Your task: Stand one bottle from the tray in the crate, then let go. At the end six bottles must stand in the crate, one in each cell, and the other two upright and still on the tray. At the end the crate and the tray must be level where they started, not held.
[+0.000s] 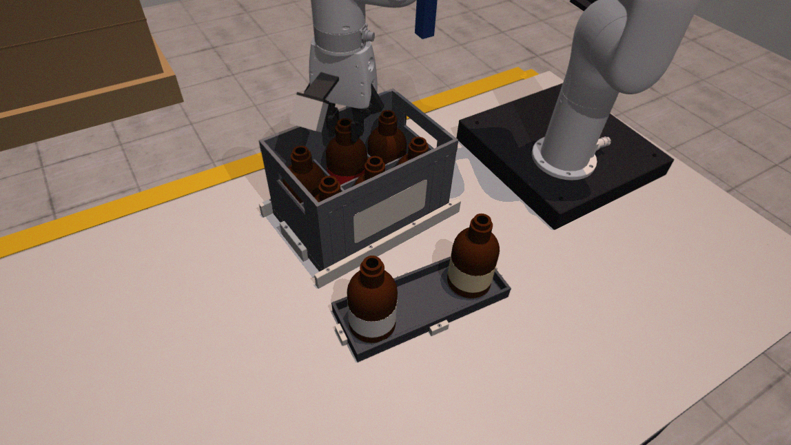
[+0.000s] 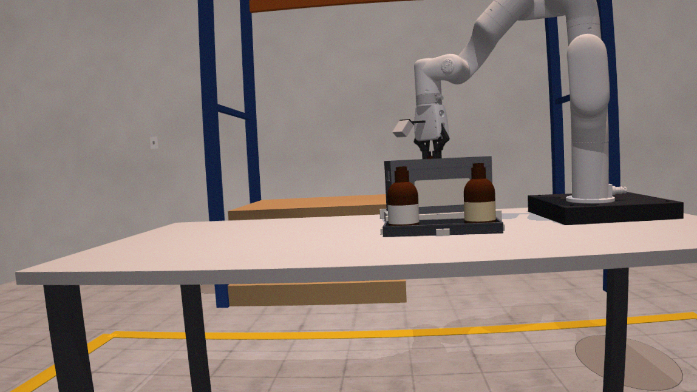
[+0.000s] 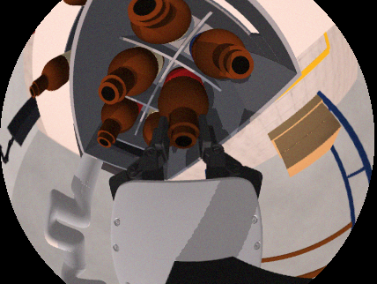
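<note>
My hand is 90 mm above the dark grey crate, 40 mm to the right of it and 10 mm past it. The rest, counted from my hand: dark tray 270 mm to the left, 170 mm below, 20 mm behind.
</note>
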